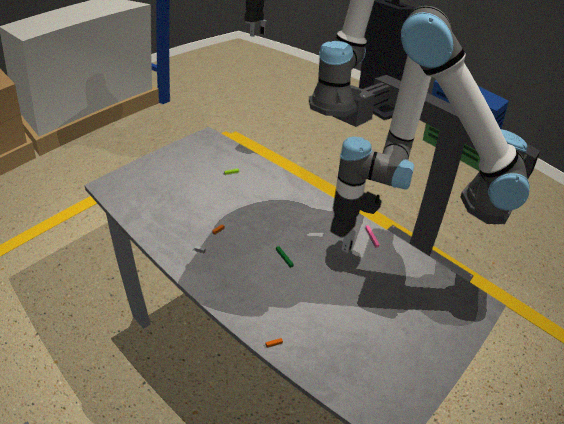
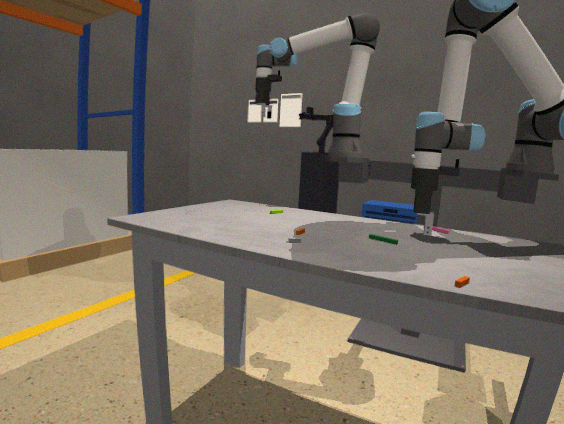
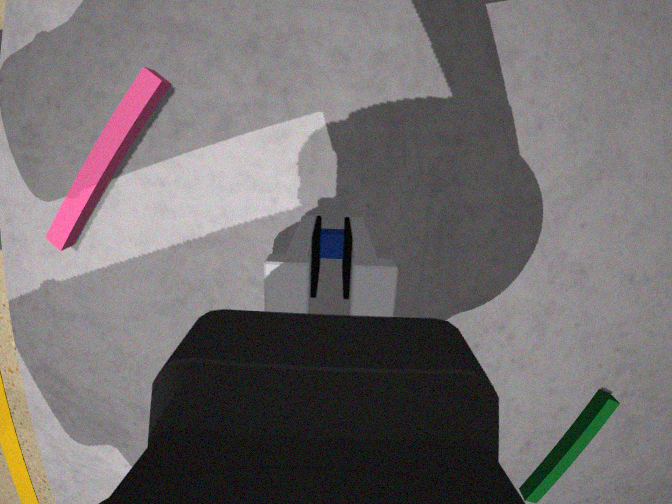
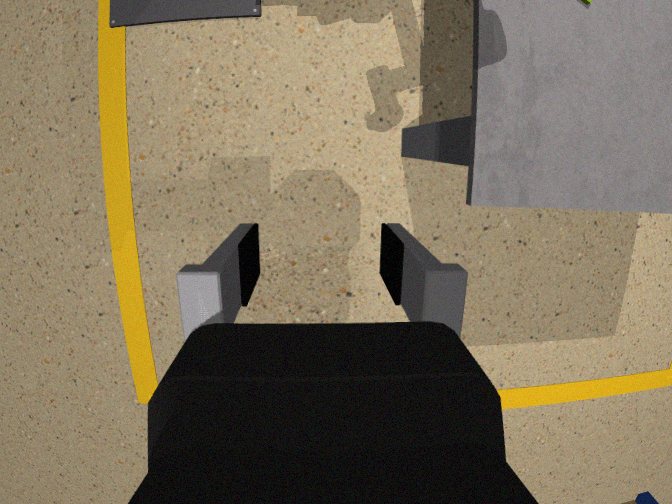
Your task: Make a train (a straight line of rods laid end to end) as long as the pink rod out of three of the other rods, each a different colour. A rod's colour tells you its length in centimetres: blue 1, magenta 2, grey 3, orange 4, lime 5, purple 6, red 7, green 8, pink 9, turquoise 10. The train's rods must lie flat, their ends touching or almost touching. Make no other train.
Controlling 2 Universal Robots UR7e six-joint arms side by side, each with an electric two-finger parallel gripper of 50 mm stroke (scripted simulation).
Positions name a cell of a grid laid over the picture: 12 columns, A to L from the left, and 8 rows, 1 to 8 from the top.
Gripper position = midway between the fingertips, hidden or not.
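You'd find the left gripper (image 2: J5) in the scene, and it's the same left gripper (image 1: H5) and left gripper (image 3: F4) too. There's the right gripper (image 4: F4) as well. A green rod (image 3: K7) is there, but in image 4 the green rod is out of frame. There's also a pink rod (image 3: C2), and in image 4 the pink rod is out of frame.
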